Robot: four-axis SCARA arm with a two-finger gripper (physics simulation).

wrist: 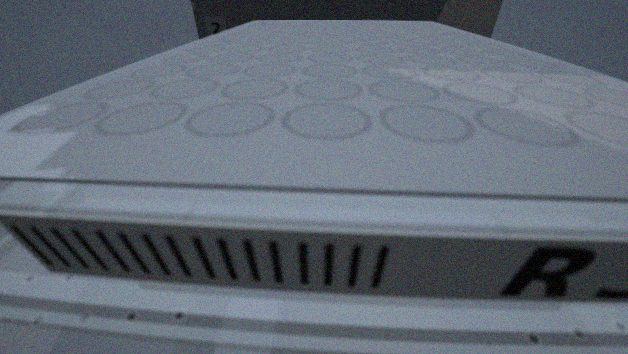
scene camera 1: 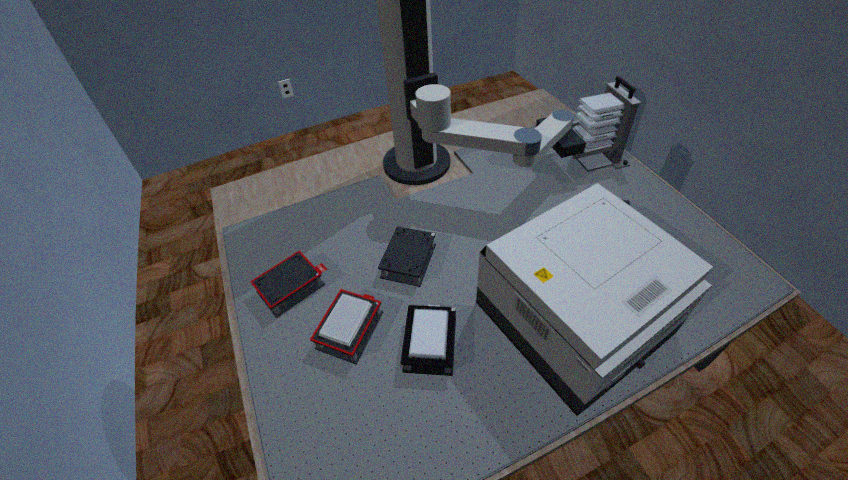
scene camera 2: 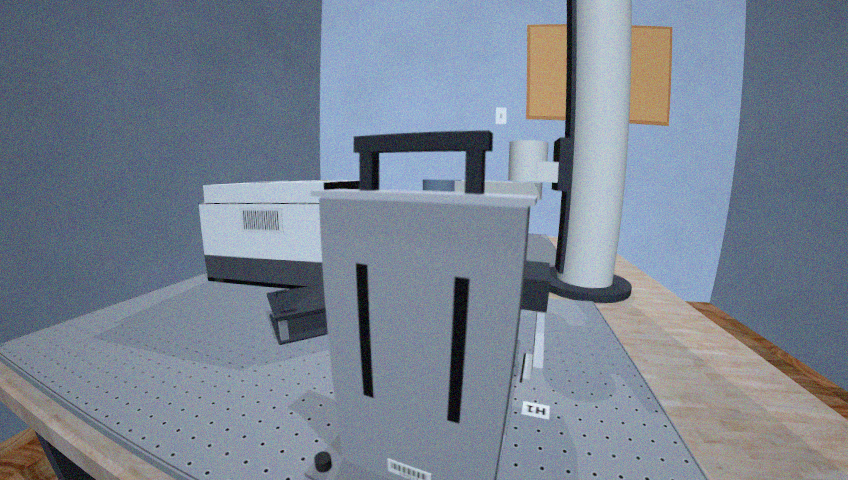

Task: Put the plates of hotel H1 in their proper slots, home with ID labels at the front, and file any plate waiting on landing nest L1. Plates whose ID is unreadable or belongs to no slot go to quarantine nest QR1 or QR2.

Labels:
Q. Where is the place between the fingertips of my gripper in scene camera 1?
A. At 597, 134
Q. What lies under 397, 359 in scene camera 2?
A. A grey back panel.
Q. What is my gripper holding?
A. Nothing.

